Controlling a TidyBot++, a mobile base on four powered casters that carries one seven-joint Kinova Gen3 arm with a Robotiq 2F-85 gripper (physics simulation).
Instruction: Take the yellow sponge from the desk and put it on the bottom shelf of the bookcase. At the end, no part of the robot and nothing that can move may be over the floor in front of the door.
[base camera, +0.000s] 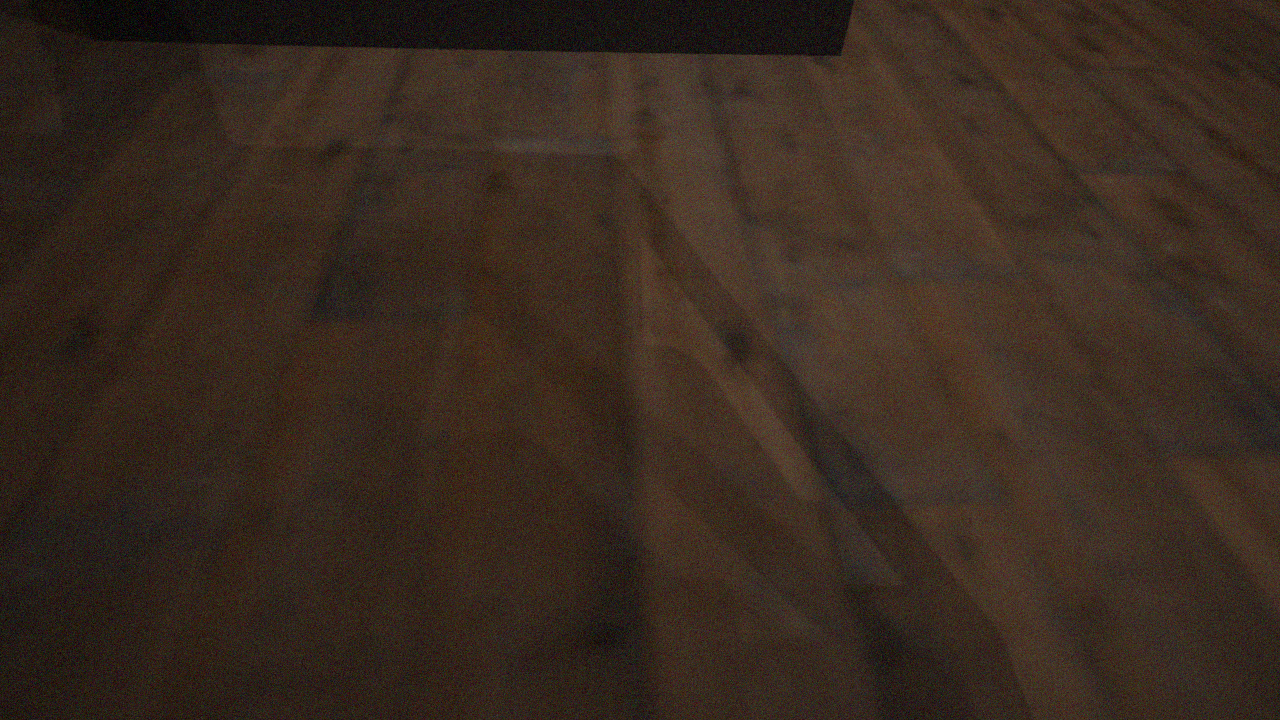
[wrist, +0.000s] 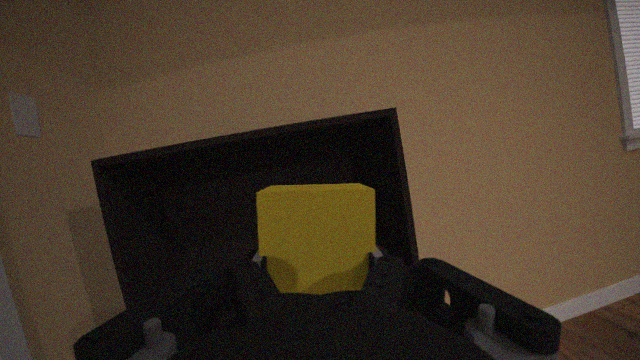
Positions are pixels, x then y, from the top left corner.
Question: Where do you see a yellow sponge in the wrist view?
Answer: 317, 238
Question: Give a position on a dark bookcase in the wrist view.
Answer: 167, 210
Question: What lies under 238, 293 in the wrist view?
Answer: The gripper.
